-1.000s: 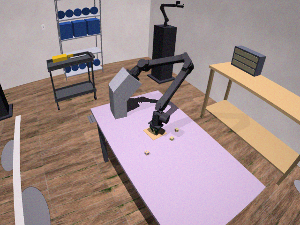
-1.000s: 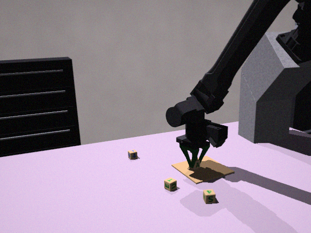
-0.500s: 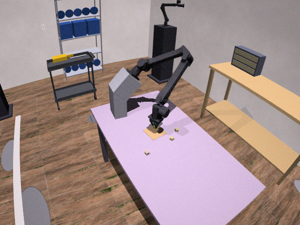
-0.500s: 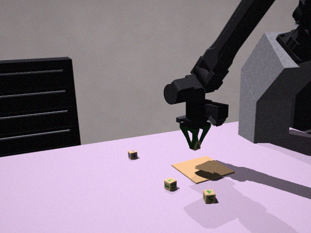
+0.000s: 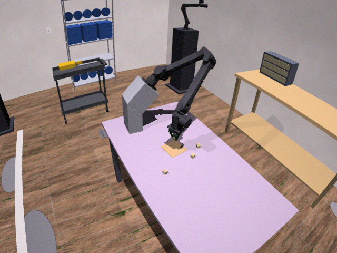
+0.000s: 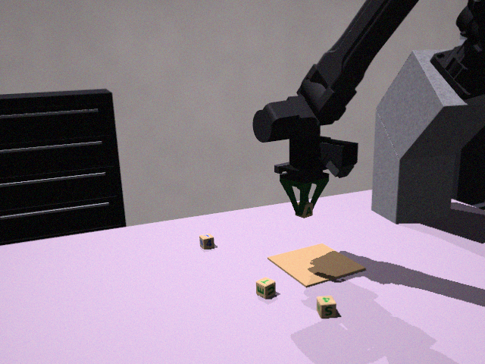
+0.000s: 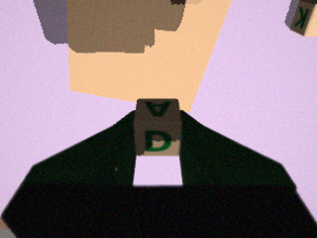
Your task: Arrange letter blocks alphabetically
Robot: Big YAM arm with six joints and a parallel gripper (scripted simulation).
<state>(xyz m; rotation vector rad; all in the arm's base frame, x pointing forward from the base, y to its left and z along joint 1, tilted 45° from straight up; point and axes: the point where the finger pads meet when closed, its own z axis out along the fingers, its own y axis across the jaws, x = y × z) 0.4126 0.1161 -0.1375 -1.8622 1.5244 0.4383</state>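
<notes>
Now: the tan mat 110 mm below my hand, 20 mm behind it and 10 mm to the left of it. Also, from my hand: T block: 120 mm ahead, 100 mm below, 70 mm to the left; D block: right at my hand; L block: 170 mm to the right, 140 mm ahead, 100 mm below.
</notes>
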